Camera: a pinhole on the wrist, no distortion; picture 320 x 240 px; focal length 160.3 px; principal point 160.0 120.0 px. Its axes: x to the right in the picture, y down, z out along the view. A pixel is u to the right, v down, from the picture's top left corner.
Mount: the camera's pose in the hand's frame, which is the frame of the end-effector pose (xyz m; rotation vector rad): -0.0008 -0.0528 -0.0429 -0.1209 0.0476 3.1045
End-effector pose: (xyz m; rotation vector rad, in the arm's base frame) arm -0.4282 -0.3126 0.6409 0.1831 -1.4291 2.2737
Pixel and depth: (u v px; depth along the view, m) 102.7 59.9 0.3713
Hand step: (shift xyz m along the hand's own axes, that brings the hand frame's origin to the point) 0.1077 0.0937 0.3334
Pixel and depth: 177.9 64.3 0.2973
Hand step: -0.0532 0.0610 0.2477
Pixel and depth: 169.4 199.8 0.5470
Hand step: -0.0847 -0.3063 0.5076
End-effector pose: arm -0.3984 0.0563 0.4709 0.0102 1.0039 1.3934
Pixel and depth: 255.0 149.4 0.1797
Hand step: -0.1220 -0.0765 0.1288
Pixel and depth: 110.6 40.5 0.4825
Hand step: 0.1186 0.1967 0.4425
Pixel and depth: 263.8 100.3 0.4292
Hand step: -0.3090 0.0228 0.3615
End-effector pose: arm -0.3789 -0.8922 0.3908 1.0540 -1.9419 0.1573
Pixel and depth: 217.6 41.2 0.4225
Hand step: -0.1773 0.1732 0.3602
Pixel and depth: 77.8 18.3 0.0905
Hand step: 0.0405 0.0059 0.0492
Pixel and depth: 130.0 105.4 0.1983
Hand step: 0.0215 -0.0297 0.1571
